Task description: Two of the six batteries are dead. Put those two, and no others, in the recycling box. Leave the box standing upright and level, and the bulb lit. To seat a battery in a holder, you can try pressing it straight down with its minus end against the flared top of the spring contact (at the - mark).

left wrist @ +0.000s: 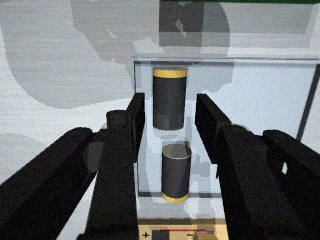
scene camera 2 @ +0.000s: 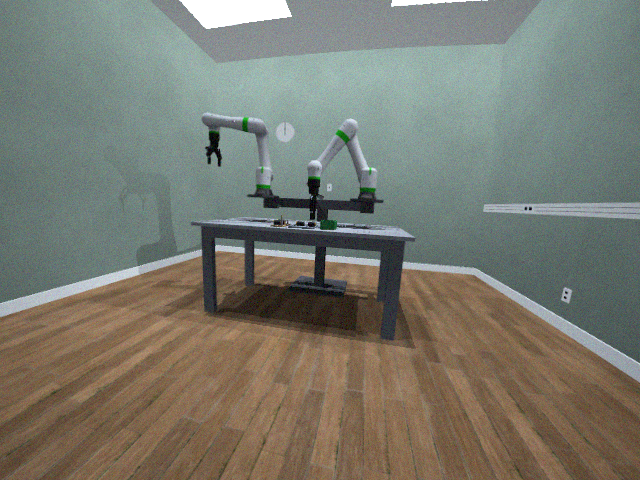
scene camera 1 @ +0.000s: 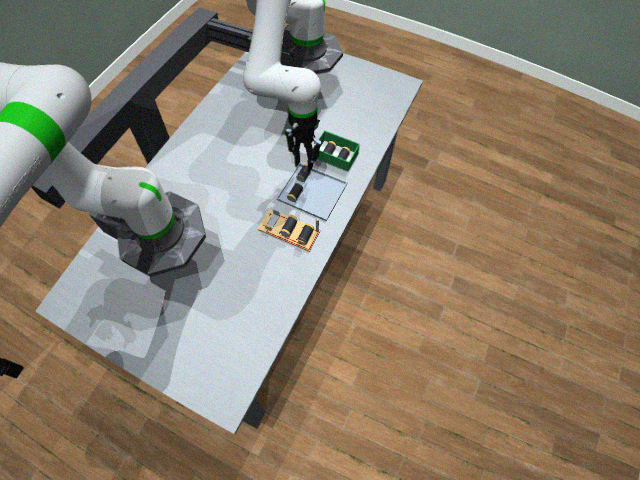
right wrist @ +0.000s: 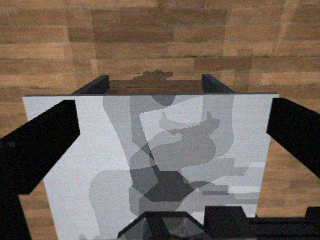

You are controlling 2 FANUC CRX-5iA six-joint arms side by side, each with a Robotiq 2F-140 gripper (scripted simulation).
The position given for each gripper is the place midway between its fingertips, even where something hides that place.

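The left gripper (left wrist: 170,108) is visible, as is the right gripper (right wrist: 173,116). A green recycling box (scene camera 1: 326,136) can be seen, though in the right wrist view the box is out of frame. A tray (scene camera 1: 321,191) appears too, and the left wrist view also shows the tray (left wrist: 262,94); in the right wrist view it is out of frame. The scene also has a battery (left wrist: 176,158) and another battery (left wrist: 169,82).
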